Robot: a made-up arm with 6 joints.
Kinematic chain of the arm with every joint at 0, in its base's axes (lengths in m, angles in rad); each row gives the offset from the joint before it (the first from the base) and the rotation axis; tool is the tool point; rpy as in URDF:
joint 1: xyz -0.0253 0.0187 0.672 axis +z
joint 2: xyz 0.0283 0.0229 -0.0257 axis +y
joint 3: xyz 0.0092 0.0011 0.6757 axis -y
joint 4: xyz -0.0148 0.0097 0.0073 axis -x
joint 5: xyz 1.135 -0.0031 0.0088 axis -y
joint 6: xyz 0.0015 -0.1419 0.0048 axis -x
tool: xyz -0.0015 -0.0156 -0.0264 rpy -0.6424 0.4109 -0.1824
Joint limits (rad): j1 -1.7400..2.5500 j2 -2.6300..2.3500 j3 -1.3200..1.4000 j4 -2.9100..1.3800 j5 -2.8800..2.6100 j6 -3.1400..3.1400
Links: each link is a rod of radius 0.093 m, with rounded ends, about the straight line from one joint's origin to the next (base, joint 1, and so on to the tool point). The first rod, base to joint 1, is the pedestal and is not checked.
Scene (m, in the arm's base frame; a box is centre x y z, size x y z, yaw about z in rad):
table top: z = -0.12
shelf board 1: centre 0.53 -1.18 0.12 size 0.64 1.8 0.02 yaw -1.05
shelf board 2: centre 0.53 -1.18 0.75 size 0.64 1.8 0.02 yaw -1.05
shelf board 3: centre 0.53 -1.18 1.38 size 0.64 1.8 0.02 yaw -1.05
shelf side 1: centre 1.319 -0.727 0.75 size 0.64 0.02 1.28 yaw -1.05
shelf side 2: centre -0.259 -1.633 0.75 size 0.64 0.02 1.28 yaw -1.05
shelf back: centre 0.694 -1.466 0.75 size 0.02 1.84 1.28 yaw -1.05
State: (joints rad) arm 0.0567 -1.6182 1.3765 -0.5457 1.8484 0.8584
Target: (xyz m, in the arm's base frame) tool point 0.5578 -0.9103 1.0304
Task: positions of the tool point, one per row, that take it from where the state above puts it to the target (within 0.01 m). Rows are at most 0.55 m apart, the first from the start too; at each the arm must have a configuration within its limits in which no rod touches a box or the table.
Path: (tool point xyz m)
1: -1.6057 -0.0115 1.3271
2: -1.2937 0.1167 1.7014
3: -0.8827 0.1479 1.9415
4: -0.4466 0.0731 2.0230
5: -0.0597 -0.0869 1.9434
6: 0.2198 -0.2868 1.7228
7: 0.3605 -0.4676 1.4006
8: 0.3632 -0.5711 1.0304
9: 0.4253 -0.6724 1.0619
10: 0.4919 -0.7873 1.0628
11: 0.5578 -0.9103 1.0304

